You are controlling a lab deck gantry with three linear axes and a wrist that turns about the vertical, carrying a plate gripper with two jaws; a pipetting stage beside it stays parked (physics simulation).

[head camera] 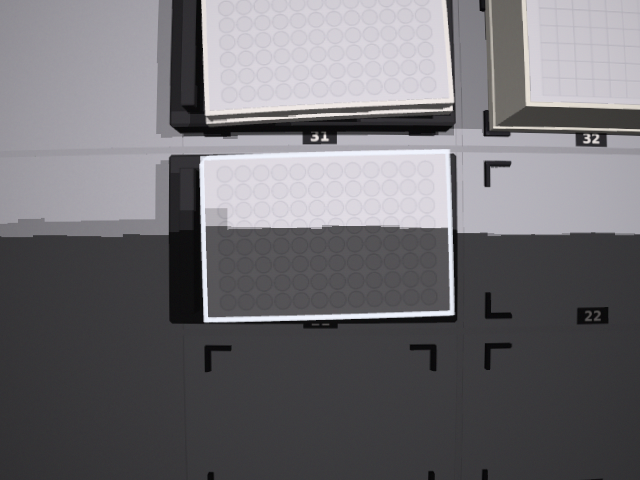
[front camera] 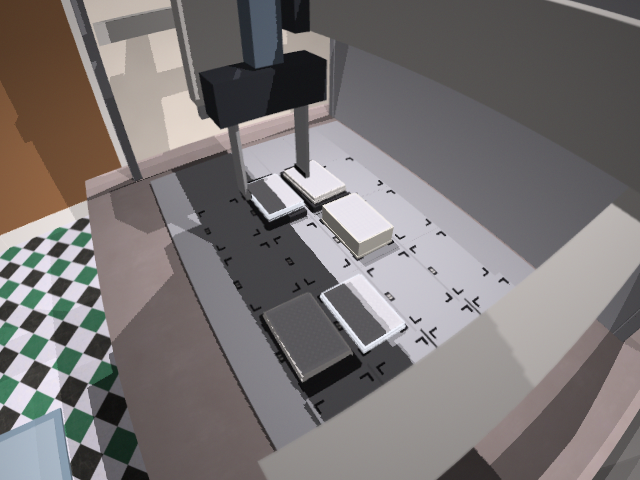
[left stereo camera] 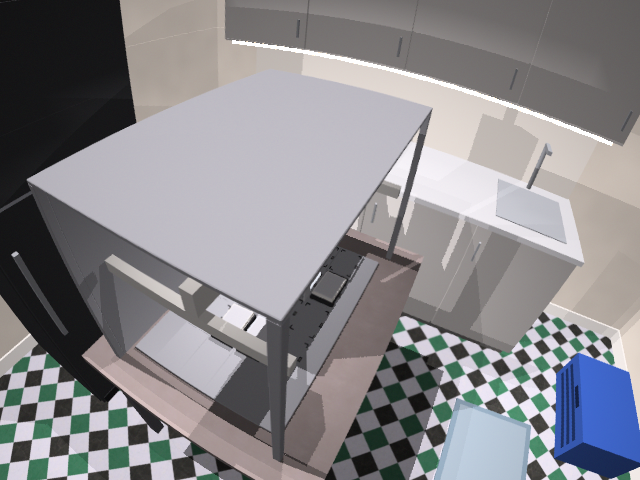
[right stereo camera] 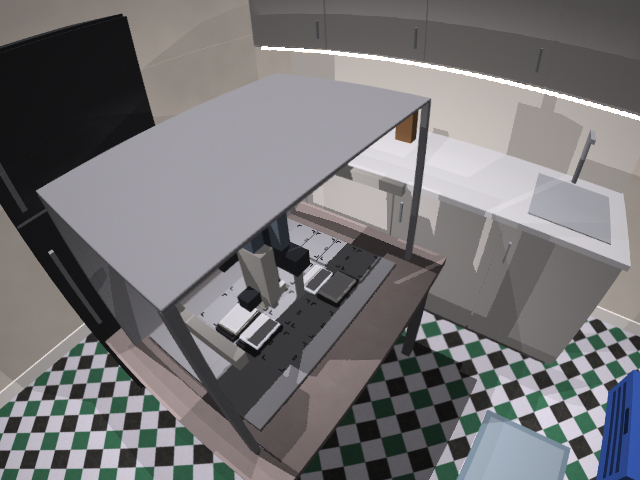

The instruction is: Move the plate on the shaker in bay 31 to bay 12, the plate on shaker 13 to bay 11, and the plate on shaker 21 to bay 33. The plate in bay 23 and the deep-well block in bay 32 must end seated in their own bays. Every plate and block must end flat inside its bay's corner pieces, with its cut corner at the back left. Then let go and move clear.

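Places are measured from the robot's base along level axes (x left, y ahead, z down), in metres.
Where they show: gripper, fingertip midpoint: [front camera: 274, 182] [right stereo camera: 288, 289]; robot's base, link origin: [front camera: 199, 213] [right stereo camera: 282, 370].
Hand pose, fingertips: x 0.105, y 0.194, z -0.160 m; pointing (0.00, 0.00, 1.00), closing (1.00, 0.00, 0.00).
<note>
Each offset is from my fingertips to the top centre of the thing. "*": to the spot under its first point.
My gripper [front camera: 276, 186] is open and empty, its two jaws hanging above the shaker 21 plate. That white plate {dx +0.048, dy -0.126, dz +0.123 m} [front camera: 284, 193] [head camera: 328, 268] sits slightly turned on shaker 21 {* dx +0.020, dy -0.200, dz +0.129 m} [head camera: 181, 289]. The bay 31 plate {dx +0.152, dy -0.127, dz +0.123 m} [front camera: 320, 180] [head camera: 325, 51] lies slightly turned on shaker 31 {* dx +0.112, dy -0.205, dz +0.141 m} [head camera: 180, 117]. The deep-well block {dx +0.152, dy +0.034, dz +0.118 m} [front camera: 356, 219] [head camera: 584, 51] stands in bay 32. The bay 23 plate {dx +0.045, dy +0.198, dz +0.146 m} [front camera: 356, 310] [right stereo camera: 317, 279] lies in its bay. The shaded plate on shaker 13 {dx -0.061, dy +0.197, dz +0.123 m} [front camera: 307, 330] [right stereo camera: 338, 287] is at the front right. Bay 11 {* dx -0.057, dy -0.126, dz +0.160 m} [front camera: 230, 223] [head camera: 320, 408], bay 12 {* dx -0.051, dy +0.024, dz +0.160 m} [front camera: 263, 268] and bay 33 {* dx +0.152, dy +0.202, dz +0.160 m} [front camera: 410, 286] hold no plate. Cut corners are unclear.
The pale pipetting column [right stereo camera: 261, 273] stands beside the gripper. A pale beam [front camera: 465, 351] crosses the lower right of the front view. Enclosure posts {* dx -0.220, dy -0.454, dz -0.299 m} [right stereo camera: 211, 382] [left stereo camera: 276, 387] rise at the deck's corners. Black corner pieces {* dx +0.084, dy -0.032, dz +0.157 m} [head camera: 488, 173] mark bay 22 beside shaker 21.
</note>
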